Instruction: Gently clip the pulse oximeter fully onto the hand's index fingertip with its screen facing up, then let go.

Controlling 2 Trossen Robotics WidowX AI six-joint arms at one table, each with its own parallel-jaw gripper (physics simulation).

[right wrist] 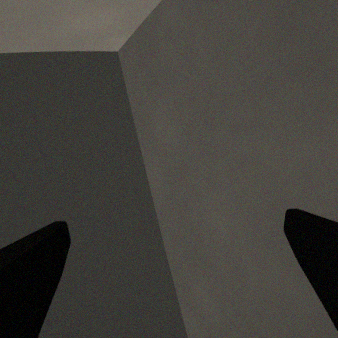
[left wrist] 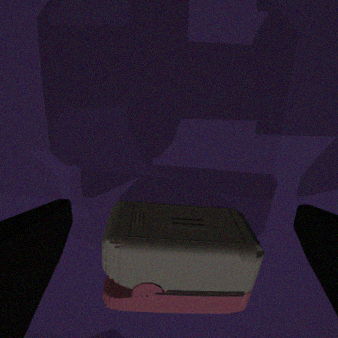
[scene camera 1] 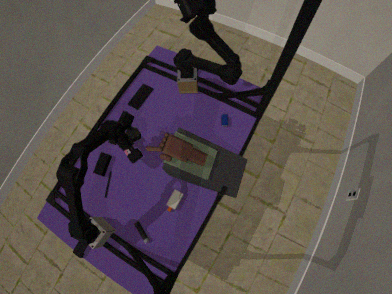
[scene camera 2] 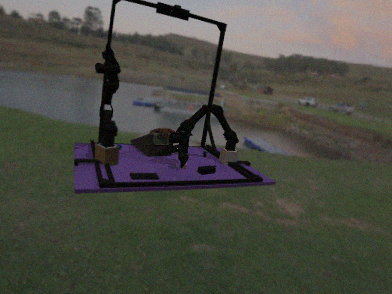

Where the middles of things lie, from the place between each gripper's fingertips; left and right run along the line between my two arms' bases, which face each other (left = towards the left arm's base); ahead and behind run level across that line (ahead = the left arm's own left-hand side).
The pulse oximeter [left wrist: 158,257] is 1 cm ahead of my left hand and 1 cm to the left of it. The rest, counted from my left hand: grey slab [scene camera 1: 228,168] (36 cm behind, 9 cm to the right, 3 cm above).
My right gripper is now 35 cm past the grey slab, 42 cm to the right of it and 60 cm above it. Also, from my right hand: pulse oximeter 2 cm ahead, 52 cm to the left, 63 cm below.
